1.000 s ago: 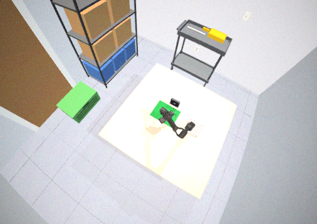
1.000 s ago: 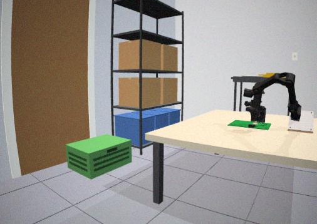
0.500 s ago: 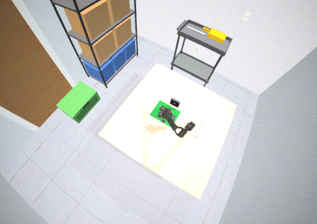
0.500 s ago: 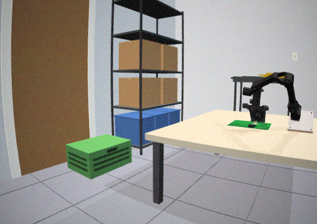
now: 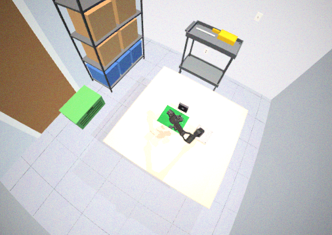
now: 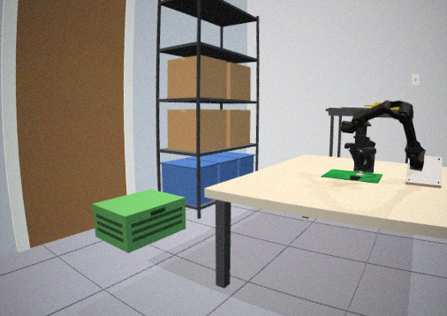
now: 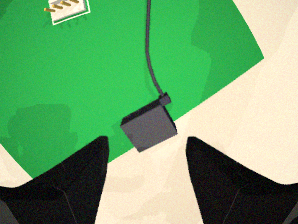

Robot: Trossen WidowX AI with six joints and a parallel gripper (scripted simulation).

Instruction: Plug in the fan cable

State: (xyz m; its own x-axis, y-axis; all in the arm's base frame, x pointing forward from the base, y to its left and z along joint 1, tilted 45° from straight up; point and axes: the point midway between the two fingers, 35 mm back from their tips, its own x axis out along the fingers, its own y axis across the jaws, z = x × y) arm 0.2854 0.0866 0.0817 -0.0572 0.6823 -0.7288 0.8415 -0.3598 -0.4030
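The dark grey fan plug lies 1 cm ahead of my gripper tip, 2 cm to the left of it and 7 cm below it. Round my gripper tip: black fan (3 cm ahead, 24 cm to the right, 2 cm below); green board (5 cm ahead, 9 cm to the right, 9 cm below).
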